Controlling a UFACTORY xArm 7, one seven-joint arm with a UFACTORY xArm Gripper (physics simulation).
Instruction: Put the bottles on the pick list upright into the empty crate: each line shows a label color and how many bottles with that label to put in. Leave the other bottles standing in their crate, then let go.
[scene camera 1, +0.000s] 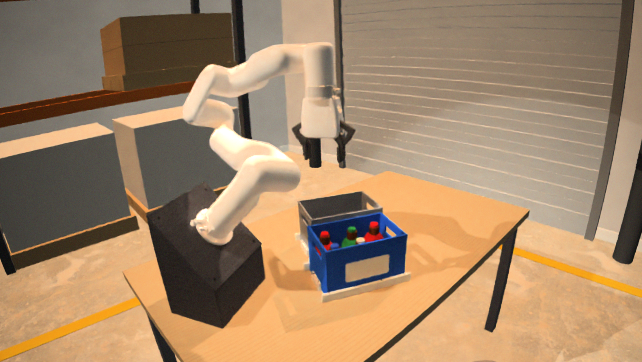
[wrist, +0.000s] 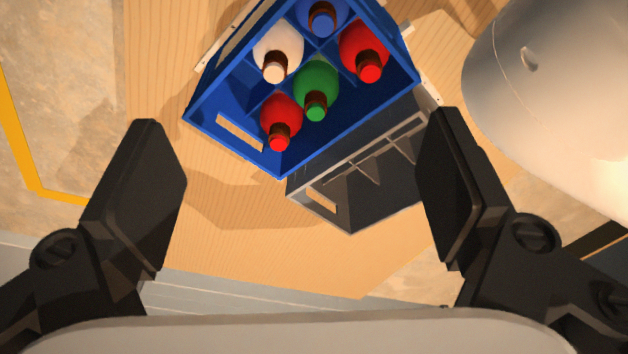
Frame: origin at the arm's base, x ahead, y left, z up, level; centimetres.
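Seen in the pictures: gripper, between the fingertips: (scene camera 1: 324, 160) (wrist: 297, 145); arm's base, origin of its link: (scene camera 1: 213, 227).
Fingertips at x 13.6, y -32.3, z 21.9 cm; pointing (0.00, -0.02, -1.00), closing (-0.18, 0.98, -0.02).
Offsets run from my fingertips to a thing's top centre. "pt": to the spot under its first point. Level surfaces: height alone.
The blue crate @[dz -28.3, dx +17.7, dy +0.7 cm] (scene camera 1: 332, 272) (wrist: 270, 162) holds upright bottles: a red-labelled one @[dz -29.6, dx +13.2, dy +9.9 cm] (scene camera 1: 325, 239) (wrist: 364, 50), another red-labelled one @[dz -29.6, dx +27.3, dy -1.0 cm] (scene camera 1: 374, 231) (wrist: 281, 114), a green-labelled one @[dz -29.6, dx +20.5, dy +3.8 cm] (scene camera 1: 351, 236) (wrist: 316, 85), a white-labelled one @[dz -29.6, dx +15.1, dy -2.5 cm] (scene camera 1: 360, 241) (wrist: 277, 47) and a blue-labelled one @[dz -29.6, dx +8.0, dy +2.8 cm] (scene camera 1: 334, 246) (wrist: 322, 22). The grey crate @[dz -28.3, dx +33.3, dy +16.8 cm] (scene camera 1: 335, 206) (wrist: 370, 210) stands beside it; no bottle shows in its visible compartments, and part is hidden by a finger in the wrist view. My gripper (scene camera 1: 324, 161) (wrist: 297, 145) is open and empty, high above the crates. No readable pick list shows.
The wooden table @[dz -45.8 cm] (scene camera 1: 450, 215) (wrist: 240, 250) carries both crates. Pale strips @[pt dz -43.9, dx +11.1, dy -7.3 cm] (scene camera 1: 367, 287) edge the blue crate's base. The black arm base (scene camera 1: 200, 270) stands at the table's left in the scene view. A black post (scene camera 1: 315, 155) shows behind the gripper.
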